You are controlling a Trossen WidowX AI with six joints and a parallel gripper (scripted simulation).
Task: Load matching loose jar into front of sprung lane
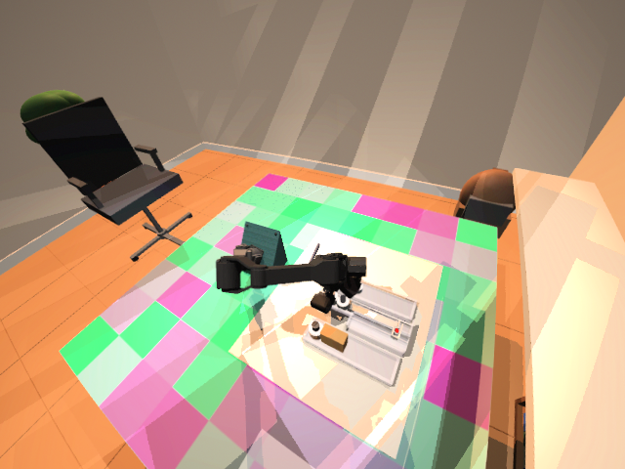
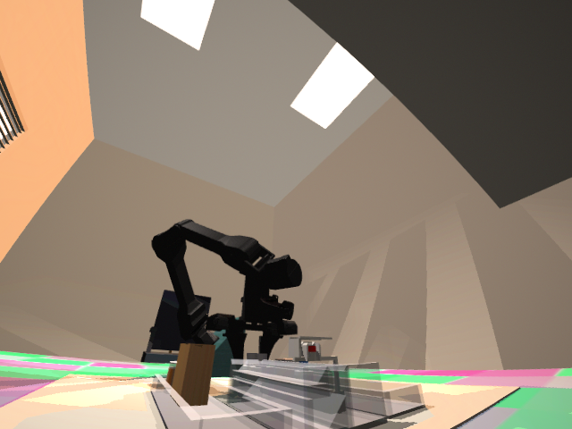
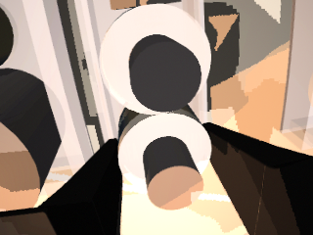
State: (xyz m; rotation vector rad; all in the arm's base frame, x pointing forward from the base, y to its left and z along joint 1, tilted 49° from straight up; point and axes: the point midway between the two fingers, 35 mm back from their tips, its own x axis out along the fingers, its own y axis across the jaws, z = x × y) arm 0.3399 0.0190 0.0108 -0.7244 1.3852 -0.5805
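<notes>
Right now the brown block is 12 cm to the right of my gripper tip, 7 cm ahead of it and 1 cm above it. Round my gripper tip: clear lane rack 15 cm ahead, 2 cm to the right, 1 cm below; red-topped piece 23 cm ahead, 4 cm above, 3 cm to the right.
</notes>
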